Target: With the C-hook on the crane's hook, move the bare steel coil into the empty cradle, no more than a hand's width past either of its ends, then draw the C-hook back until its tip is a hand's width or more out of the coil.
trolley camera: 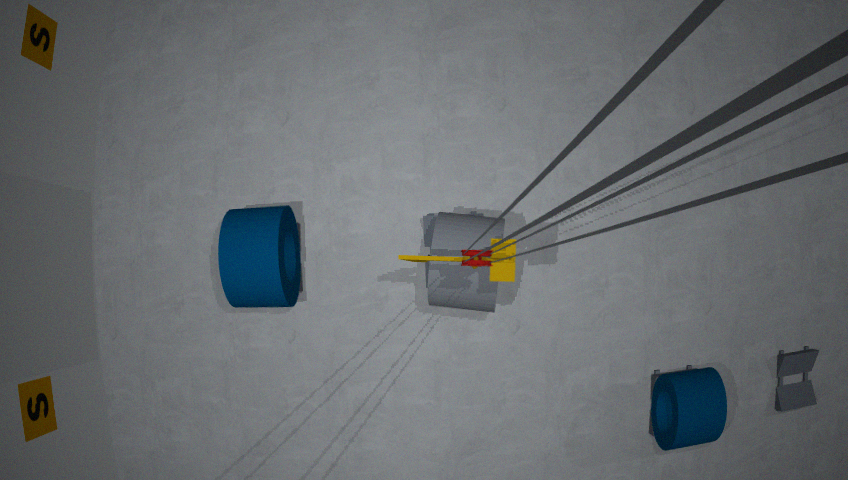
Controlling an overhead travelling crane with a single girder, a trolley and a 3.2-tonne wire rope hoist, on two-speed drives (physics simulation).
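Note:
The bare steel coil (461,233) is grey and lies on its side in the middle of the trolley camera view, turned slightly from the blue coils' line. My yellow C-hook (443,258) reaches over it, with its arm past the coil's left end and a yellow block near its right end. The lower arm in the bore is hidden. The C-hook bears the coil below the red hook block (476,258). Grey edges of a cradle (427,228) show at the coil's left side; how high the coil is above it is hard to tell. Another cradle (795,395), at the lower right, is empty.
A blue coil (252,256) sits on a cradle to the left. A second blue coil (693,408) sits on a cradle at the lower right, beside the empty one. Two yellow signs (46,36) (44,416) are at the left edge. Ropes run to the upper right.

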